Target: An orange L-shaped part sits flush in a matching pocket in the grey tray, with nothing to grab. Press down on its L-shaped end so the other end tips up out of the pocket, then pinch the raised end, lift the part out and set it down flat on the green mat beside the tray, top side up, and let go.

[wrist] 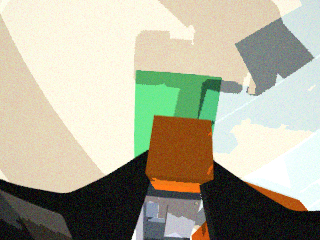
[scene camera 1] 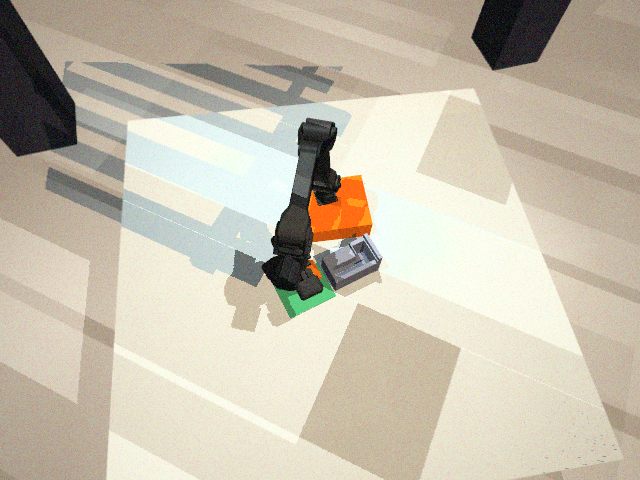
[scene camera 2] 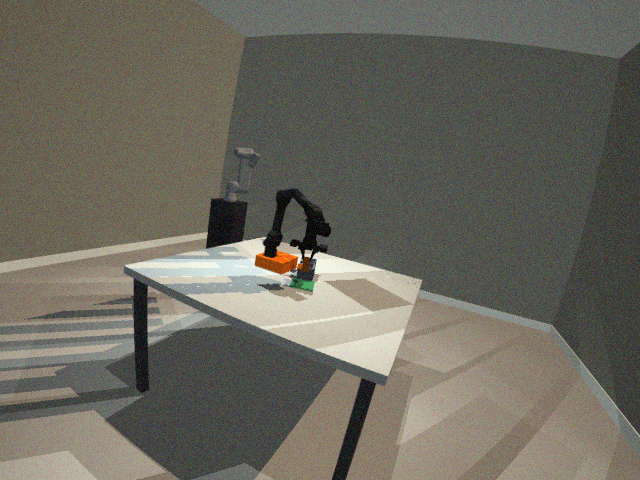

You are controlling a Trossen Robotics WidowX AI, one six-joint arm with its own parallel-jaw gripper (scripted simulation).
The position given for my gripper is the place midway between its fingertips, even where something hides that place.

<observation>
My gripper (scene camera 1: 297, 276) carries an orange L-shaped part (wrist: 180, 158). Further things: a green mat (scene camera 1: 294, 306).
My gripper is seen too in the wrist view (wrist: 176, 159). The green mat also shows in the wrist view (wrist: 157, 93).
</observation>
